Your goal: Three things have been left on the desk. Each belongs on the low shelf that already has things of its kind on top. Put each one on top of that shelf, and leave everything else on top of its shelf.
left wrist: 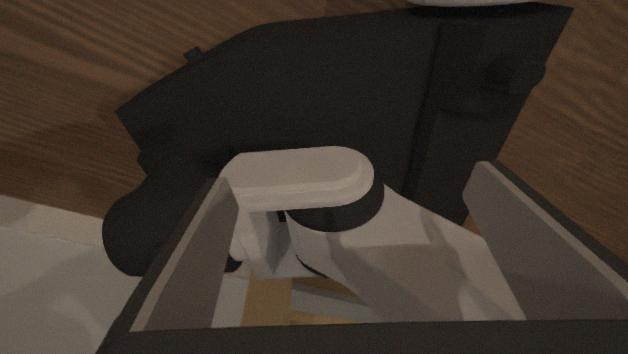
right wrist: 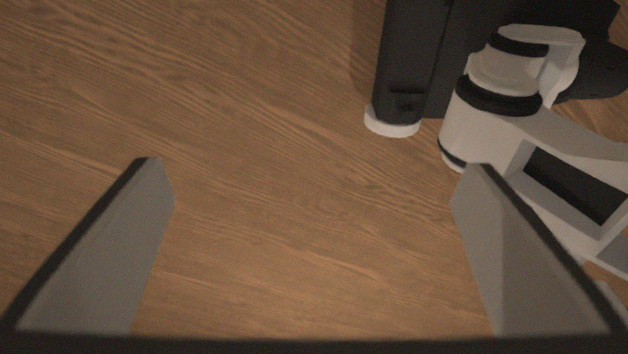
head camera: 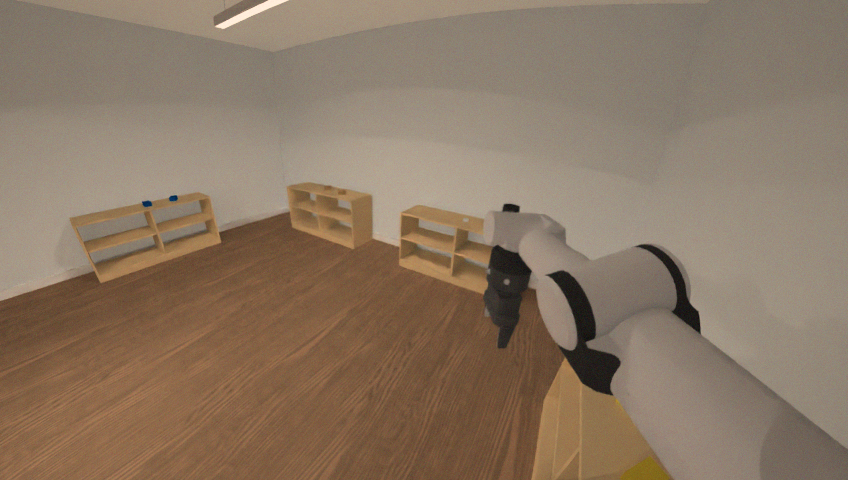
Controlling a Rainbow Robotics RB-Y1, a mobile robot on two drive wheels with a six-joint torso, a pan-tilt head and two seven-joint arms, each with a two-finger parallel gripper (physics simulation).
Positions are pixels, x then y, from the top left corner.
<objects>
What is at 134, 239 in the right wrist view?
My right gripper.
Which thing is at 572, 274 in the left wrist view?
My left gripper.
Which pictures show my right gripper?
The right wrist view and the head camera view only.
</objects>
